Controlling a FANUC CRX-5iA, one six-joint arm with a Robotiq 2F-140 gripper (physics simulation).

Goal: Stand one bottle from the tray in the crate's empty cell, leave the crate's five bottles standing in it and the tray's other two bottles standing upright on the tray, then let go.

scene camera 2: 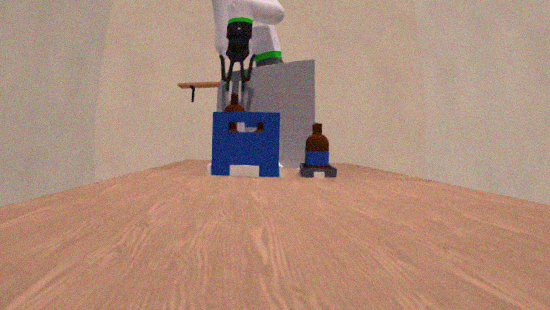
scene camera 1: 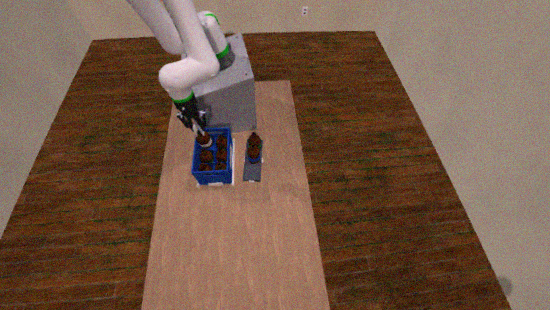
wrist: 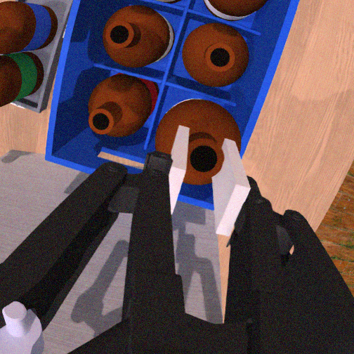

Labels:
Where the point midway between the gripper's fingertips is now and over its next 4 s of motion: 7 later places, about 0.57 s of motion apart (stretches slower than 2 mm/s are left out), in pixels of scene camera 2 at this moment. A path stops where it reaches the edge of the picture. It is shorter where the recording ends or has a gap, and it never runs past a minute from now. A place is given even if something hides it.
The gripper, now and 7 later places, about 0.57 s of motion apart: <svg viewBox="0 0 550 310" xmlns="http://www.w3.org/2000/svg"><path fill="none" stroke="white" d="M234 101L234 106L234 112L233 118L233 122L233 122L233 117L233 113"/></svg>

